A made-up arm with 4 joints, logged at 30 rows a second.
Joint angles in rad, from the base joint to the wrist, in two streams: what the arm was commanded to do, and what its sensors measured. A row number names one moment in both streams.
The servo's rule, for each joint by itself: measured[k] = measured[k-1] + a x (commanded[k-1-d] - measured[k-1]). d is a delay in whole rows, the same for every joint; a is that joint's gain. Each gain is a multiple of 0.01, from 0.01 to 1. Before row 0 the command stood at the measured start. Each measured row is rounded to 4 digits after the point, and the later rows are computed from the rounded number. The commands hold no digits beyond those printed.
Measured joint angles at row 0:
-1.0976, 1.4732, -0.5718, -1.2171
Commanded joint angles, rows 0 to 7:
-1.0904, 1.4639, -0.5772, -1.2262
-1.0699, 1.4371, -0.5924, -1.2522
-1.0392, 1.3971, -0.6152, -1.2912
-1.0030, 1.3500, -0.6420, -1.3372
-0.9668, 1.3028, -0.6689, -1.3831
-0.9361, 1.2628, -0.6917, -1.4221
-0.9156, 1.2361, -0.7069, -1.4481
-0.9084, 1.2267, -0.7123, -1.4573
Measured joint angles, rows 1 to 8:
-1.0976, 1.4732, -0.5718, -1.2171
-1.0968, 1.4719, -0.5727, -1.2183
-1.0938, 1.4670, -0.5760, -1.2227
-1.0878, 1.4572, -0.5827, -1.2316
-1.0785, 1.4422, -0.5928, -1.2453
-1.0662, 1.4227, -0.6057, -1.2632
-1.0519, 1.4003, -0.6203, -1.2839
-1.0369, 1.3773, -0.6350, -1.3052
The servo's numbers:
d 1
a 0.11 0.14 0.17 0.13

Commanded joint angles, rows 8 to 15:
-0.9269, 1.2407, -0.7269, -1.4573
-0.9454, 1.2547, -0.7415, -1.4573
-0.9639, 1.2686, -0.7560, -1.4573
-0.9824, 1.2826, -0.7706, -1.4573
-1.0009, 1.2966, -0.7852, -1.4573
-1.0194, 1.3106, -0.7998, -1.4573
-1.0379, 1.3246, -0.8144, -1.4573
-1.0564, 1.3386, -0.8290, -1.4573
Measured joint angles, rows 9 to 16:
-1.0228, 1.3562, -0.6481, -1.3250
-1.0123, 1.3400, -0.6615, -1.3422
-1.0049, 1.3281, -0.6751, -1.3572
-1.0004, 1.3198, -0.6889, -1.3702
-0.9984, 1.3146, -0.7028, -1.3815
-0.9987, 1.3121, -0.7168, -1.3914
-1.0010, 1.3119, -0.7309, -1.4000
-1.0051, 1.3137, -0.7451, -1.4074

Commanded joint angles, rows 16 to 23:
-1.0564, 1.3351, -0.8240, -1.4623
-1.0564, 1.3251, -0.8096, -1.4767
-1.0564, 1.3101, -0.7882, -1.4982
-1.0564, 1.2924, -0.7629, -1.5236
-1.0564, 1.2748, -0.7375, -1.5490
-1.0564, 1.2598, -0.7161, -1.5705
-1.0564, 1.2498, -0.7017, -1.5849
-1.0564, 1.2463, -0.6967, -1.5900
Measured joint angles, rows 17 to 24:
-1.0107, 1.3172, -0.7594, -1.4139
-1.0157, 1.3197, -0.7704, -1.4202
-1.0202, 1.3205, -0.7771, -1.4275
-1.0242, 1.3190, -0.7790, -1.4367
-1.0277, 1.3153, -0.7763, -1.4480
-1.0309, 1.3096, -0.7697, -1.4611
-1.0337, 1.3026, -0.7606, -1.4753
-1.0362, 1.2952, -0.7506, -1.4895

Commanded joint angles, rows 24 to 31:
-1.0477, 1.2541, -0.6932, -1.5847
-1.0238, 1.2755, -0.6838, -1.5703
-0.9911, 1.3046, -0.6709, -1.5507
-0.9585, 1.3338, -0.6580, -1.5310
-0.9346, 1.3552, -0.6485, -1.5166
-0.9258, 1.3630, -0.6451, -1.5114
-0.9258, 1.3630, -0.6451, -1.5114
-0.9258, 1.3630, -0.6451, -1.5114
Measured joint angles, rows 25 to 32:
-1.0384, 1.2884, -0.7414, -1.5026
-1.0394, 1.2836, -0.7332, -1.5133
-1.0377, 1.2825, -0.7248, -1.5207
-1.0326, 1.2856, -0.7156, -1.5246
-1.0244, 1.2923, -0.7058, -1.5254
-1.0145, 1.3011, -0.6961, -1.5243
-1.0047, 1.3098, -0.6874, -1.5226
-0.9960, 1.3172, -0.6802, -1.5211

